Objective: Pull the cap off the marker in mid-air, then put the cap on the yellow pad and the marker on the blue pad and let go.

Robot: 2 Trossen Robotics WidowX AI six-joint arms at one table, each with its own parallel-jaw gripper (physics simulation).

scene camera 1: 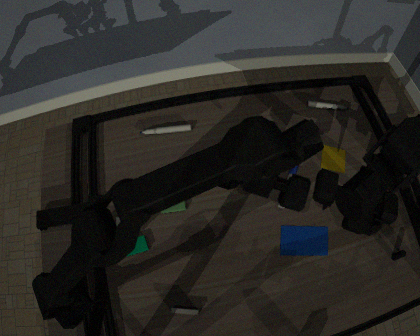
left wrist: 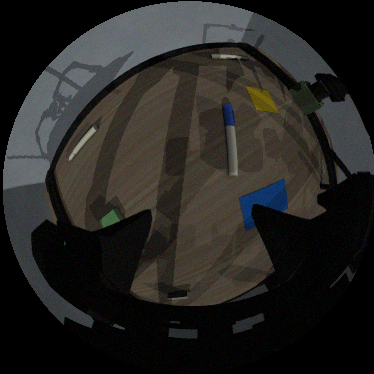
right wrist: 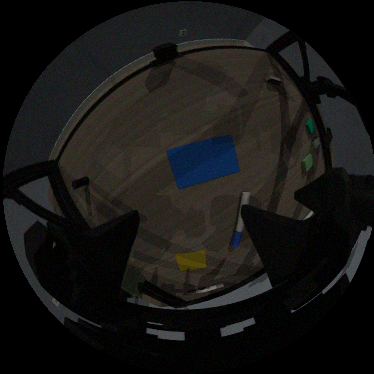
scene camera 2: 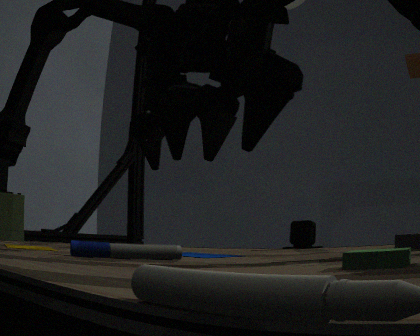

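Where they show: left gripper, fingertip midpoint: [left wrist: 202, 212] [right wrist: 307, 192] [scene camera 2: 225, 156]; right gripper, fingertip midpoint: [left wrist: 327, 193] [right wrist: 190, 213] [scene camera 2: 165, 165]; left arm's base at its link origin: [scene camera 1: 63, 300] [right wrist: 313, 88]; right arm's base at its link origin: [left wrist: 314, 92].
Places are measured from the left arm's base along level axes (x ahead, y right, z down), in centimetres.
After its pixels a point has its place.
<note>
The marker, white body [scene camera 2: 145, 251] {x 57.8, y 19.3, z 4.4 cm} [left wrist: 232, 150] {x 57.6, y 20.2, z 3.6 cm} [right wrist: 241, 220] {x 59.6, y 20.0, z 3.6 cm} with its blue cap [scene camera 1: 294, 170] {x 63.5, y 18.7, z 3.6 cm} [scene camera 2: 90, 248] {x 64.3, y 17.0, z 4.3 cm} [left wrist: 228, 115] {x 64.0, y 17.9, z 3.5 cm} [right wrist: 237, 239] {x 64.5, y 18.2, z 3.5 cm} on, lies flat on the table between the pads. In scene camera 1 my left arm hides most of it. The yellow pad [scene camera 1: 333, 159] {x 75.2, y 25.6, z 5.3 cm} [scene camera 2: 30, 247] {x 75.3, y 25.4, z 5.3 cm} [left wrist: 262, 99] {x 75.1, y 25.6, z 5.3 cm} [right wrist: 191, 260] {x 75.2, y 25.6, z 5.3 cm} lies near the cap end. The blue pad [scene camera 1: 304, 240] {x 50.7, y 31.8, z 5.3 cm} [scene camera 2: 210, 255] {x 48.9, y 30.4, z 5.3 cm} [left wrist: 265, 197] {x 51.9, y 30.8, z 5.3 cm} [right wrist: 203, 161] {x 51.1, y 32.1, z 5.3 cm} lies beyond the body end. Both pads are bare. My left gripper [left wrist: 202, 212] {x 48.7, y 16.5, z -6.8 cm} and right gripper [right wrist: 190, 210] {x 55.7, y 34.2, z -8.4 cm} are open and empty, above the table and close together.
A white pen [scene camera 1: 170, 130] {x 51.6, y -13.8, z 3.9 cm} [scene camera 2: 230, 290] {x 52.7, y -15.1, z 4.1 cm} [left wrist: 83, 143] {x 51.7, y -13.3, z 4.5 cm} and another pen [scene camera 1: 327, 105] {x 89.7, y 14.9, z 3.6 cm} [left wrist: 228, 57] {x 88.8, y 14.5, z 4.4 cm} [right wrist: 209, 288] {x 88.6, y 13.9, z 3.8 cm} lie near the table's edge. Green blocks [scene camera 1: 175, 206] {x 37.0, y 2.2, z 3.9 cm} [scene camera 1: 139, 245] {x 23.8, y 2.6, z 3.9 cm} [scene camera 2: 376, 258] {x 38.1, y -0.4, z 4.5 cm} sit under my left arm in scene camera 1. A small grey item [scene camera 1: 185, 310] {x 19.5, y 21.2, z 3.1 cm} [left wrist: 178, 295] {x 20.0, y 21.3, z 3.8 cm} lies apart.
</note>
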